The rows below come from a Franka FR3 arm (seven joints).
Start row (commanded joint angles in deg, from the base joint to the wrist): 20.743, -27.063, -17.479, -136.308, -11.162, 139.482, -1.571
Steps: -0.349, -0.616, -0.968, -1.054, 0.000, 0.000, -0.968; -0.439, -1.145, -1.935, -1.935, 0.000, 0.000, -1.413; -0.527, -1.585, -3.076, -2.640, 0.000, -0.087, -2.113; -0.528, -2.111, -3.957, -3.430, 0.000, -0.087, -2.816; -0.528, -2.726, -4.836, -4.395, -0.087, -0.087, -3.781; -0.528, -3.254, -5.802, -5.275, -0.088, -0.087, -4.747; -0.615, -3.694, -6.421, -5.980, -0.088, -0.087, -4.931; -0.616, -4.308, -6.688, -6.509, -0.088, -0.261, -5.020; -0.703, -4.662, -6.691, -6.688, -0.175, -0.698, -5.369; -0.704, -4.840, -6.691, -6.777, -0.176, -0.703, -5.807; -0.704, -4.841, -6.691, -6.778, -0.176, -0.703, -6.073; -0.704, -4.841, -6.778, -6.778, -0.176, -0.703, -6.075; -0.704, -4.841, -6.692, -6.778, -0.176, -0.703, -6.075
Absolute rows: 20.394, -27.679, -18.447, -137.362, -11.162, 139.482, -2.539; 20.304, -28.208, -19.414, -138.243, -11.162, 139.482, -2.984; 20.216, -28.648, -20.555, -138.948, -11.162, 139.395, -3.684; 20.215, -29.174, -21.436, -139.738, -11.162, 139.395, -4.387; 20.215, -29.789, -22.315, -140.703, -11.249, 139.395, -5.352; 20.215, -30.317, -23.281, -141.583, -11.250, 139.395, -6.318; 20.128, -30.757, -23.900, -142.288, -11.250, 139.395, -6.502; 20.127, -31.371, -24.167, -142.817, -11.250, 139.221, -6.591; 20.040, -31.725, -24.170, -142.996, -11.337, 138.784, -6.940; 20.039, -31.903, -24.170, -143.085, -11.338, 138.779, -7.378; 20.039, -31.904, -24.170, -143.086, -11.338, 138.779, -7.644; 20.039, -31.904, -24.257, -143.086, -11.338, 138.779, -7.646; 20.039, -31.904, -24.171, -143.086, -11.338, 138.779, -7.646
